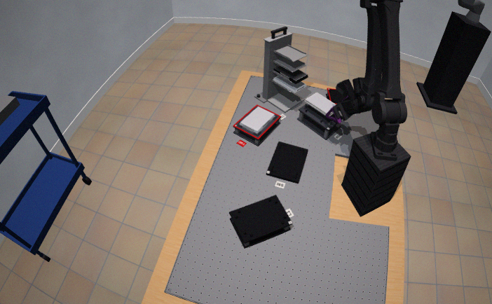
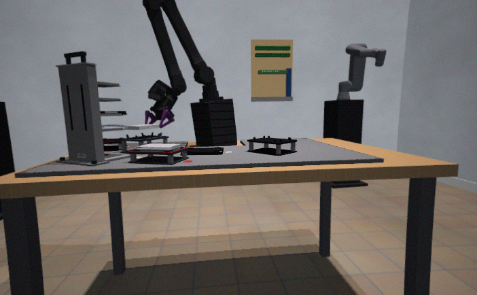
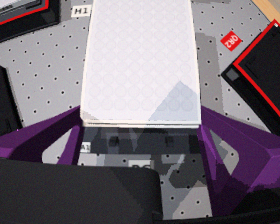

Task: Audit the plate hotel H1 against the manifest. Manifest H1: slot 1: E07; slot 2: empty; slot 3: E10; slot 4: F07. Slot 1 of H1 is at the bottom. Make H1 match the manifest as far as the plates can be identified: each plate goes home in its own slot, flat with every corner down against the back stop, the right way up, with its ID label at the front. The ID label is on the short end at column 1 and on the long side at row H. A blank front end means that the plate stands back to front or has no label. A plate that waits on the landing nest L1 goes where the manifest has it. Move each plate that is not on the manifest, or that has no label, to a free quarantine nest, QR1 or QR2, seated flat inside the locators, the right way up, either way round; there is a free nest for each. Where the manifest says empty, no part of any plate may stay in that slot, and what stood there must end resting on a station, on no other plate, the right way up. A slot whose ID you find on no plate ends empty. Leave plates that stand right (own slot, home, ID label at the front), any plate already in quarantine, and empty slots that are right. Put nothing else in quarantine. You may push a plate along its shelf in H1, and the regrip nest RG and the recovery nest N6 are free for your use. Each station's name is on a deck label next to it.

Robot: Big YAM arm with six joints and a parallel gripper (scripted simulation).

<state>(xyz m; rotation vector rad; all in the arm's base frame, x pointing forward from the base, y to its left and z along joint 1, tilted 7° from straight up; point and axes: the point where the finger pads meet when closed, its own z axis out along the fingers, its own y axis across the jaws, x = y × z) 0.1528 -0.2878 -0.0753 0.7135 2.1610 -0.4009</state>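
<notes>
Right now the regrip nest is 40 mm ahead of my hand, 30 mm to the right of it and 50 mm below it. Round my hand: RG label (40 mm behind, 30 mm to the left, 110 mm below); then QR2 label (20 mm ahead, 190 mm to the right, 110 mm below); then H1 deck label (210 mm ahead, 40 mm to the right, 110 mm below).
</notes>
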